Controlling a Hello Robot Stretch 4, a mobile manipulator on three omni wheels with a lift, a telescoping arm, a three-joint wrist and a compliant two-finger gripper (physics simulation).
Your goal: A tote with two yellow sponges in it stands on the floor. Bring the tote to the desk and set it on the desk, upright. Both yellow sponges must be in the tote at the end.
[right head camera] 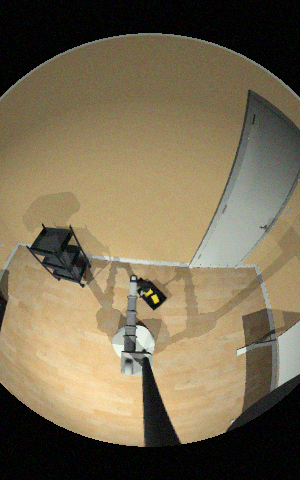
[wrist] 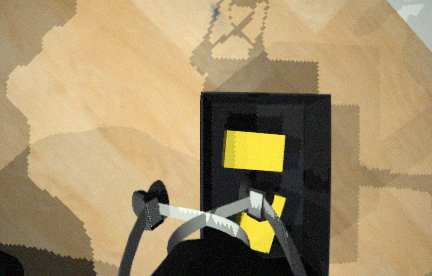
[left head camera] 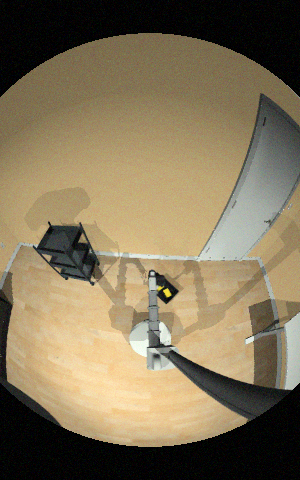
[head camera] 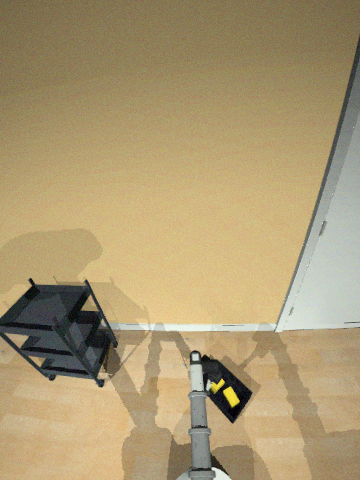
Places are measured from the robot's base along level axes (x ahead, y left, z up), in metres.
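Pixels of known places: gripper, fingertip midpoint: (right head camera: 143,293) (wrist: 203,192) (left head camera: 157,288) (head camera: 211,387).
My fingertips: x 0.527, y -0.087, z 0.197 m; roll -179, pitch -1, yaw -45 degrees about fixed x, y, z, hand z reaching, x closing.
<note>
Behind a point stands the place of what it marks.
The black tote (head camera: 242,392) @(x 0.560, y -0.309, z -0.024 m) (left head camera: 172,290) @(x 0.562, y -0.303, z -0.023 m) (right head camera: 159,295) @(x 0.580, y -0.284, z -0.024 m) (wrist: 315,175) @(x 0.651, y -0.241, z 0.026 m) stands upright on the floor. One yellow sponge (head camera: 231,396) @(x 0.527, y -0.222, z 0.021 m) (left head camera: 167,293) @(x 0.514, y -0.228, z 0.021 m) (right head camera: 155,298) @(x 0.527, y -0.230, z 0.021 m) (wrist: 255,151) lies flat in it. The other yellow sponge (head camera: 217,385) @(x 0.595, y -0.140, z 0.021 m) (left head camera: 159,288) @(x 0.583, y -0.136, z 0.018 m) (right head camera: 147,292) @(x 0.602, y -0.135, z 0.021 m) (wrist: 257,232) is also in it, partly hidden by a finger in the wrist view. My gripper (wrist: 203,192) @(x 0.527, y -0.087, z 0.197 m) is open. Its fingertips are on either side of the tote's left long wall in the wrist view, with gaps to the wall. The right fingertip overlaps the second sponge; its height above it is unclear. I cannot identify the desk with certainty.
A dark three-shelf cart (head camera: 42,310) @(x 0.796, y 0.959, z 0.635 m) (left head camera: 60,237) @(x 0.843, y 0.927, z 0.635 m) (right head camera: 52,239) @(x 0.840, y 0.922, z 0.635 m) stands at the left by the wall. A grey door (head camera: 330,240) @(x 0.992, y -0.857, z 0.907 m) (left head camera: 250,190) @(x 0.989, y -0.903, z 1.184 m) (right head camera: 240,185) @(x 0.993, y -0.847, z 1.256 m) is at the right. Part of a white piece of furniture (left head camera: 294,350) (right head camera: 290,355) shows at the right edge.
</note>
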